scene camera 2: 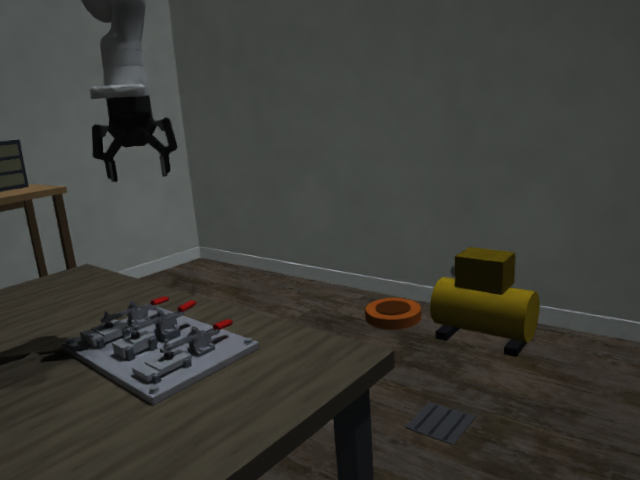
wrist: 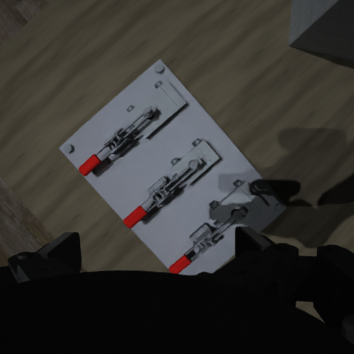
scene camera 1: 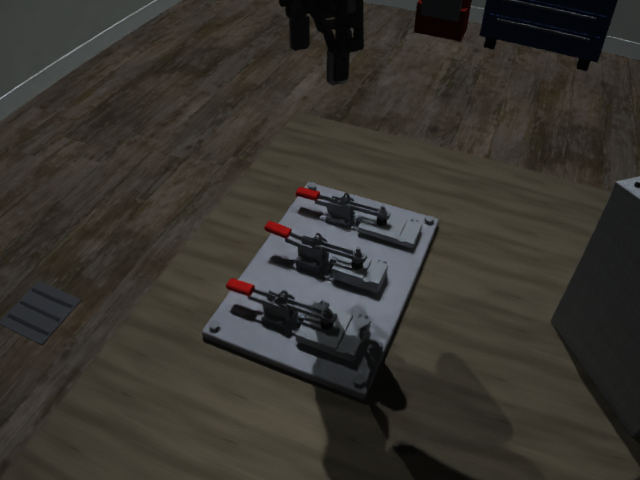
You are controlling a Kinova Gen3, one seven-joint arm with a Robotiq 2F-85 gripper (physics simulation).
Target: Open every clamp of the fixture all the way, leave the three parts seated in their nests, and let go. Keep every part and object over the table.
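Places are measured from the arm's base along level axes (x ahead, y left, z up), in millimetres.
Pixels of known places: gripper, fingertip midpoint: (scene camera 2: 140,178) (scene camera 1: 317,64).
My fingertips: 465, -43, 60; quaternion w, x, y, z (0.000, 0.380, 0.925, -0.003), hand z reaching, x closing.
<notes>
Ahead of a thing's pixels: the offset from my fingertips to its top centre, as dx, dy, dz. Level surfaces: height alone.
The grey fixture plate (scene camera 1: 258,335) (scene camera 2: 227,356) (wrist: 107,187) lies on the table with three red-handled clamps. In scene camera 1, the far clamp @(-6, -109, -269) (scene camera 1: 339,210) (scene camera 2: 201,342) (wrist: 119,142), middle clamp @(+2, +1, -259) (scene camera 1: 311,254) (scene camera 2: 168,327) and near clamp @(+13, +111, -264) (scene camera 1: 277,311) (scene camera 2: 138,313) all look closed, handles low and arms over the parts. The far part @(-88, -101, -305) (scene camera 1: 385,233) (scene camera 2: 168,365) (wrist: 173,100), middle part @(-68, +7, -295) (scene camera 1: 356,280) (scene camera 2: 135,347) (wrist: 209,151) and near part @(-63, +117, -300) (scene camera 1: 323,343) (scene camera 2: 100,335) sit in their nests. My gripper (scene camera 1: 318,63) (scene camera 2: 138,175) is open and empty, high above the fixture.
A grey box (scene camera 1: 602,304) (wrist: 320,25) stands right of the fixture in scene camera 1. The wooden table @(dz -336) (scene camera 1: 248,413) (scene camera 2: 289,361) ends beyond the red handles. A yellow compressor (scene camera 2: 483,310) and orange ring (scene camera 2: 392,322) are on the floor. The arm's shadow crosses the near part.
</notes>
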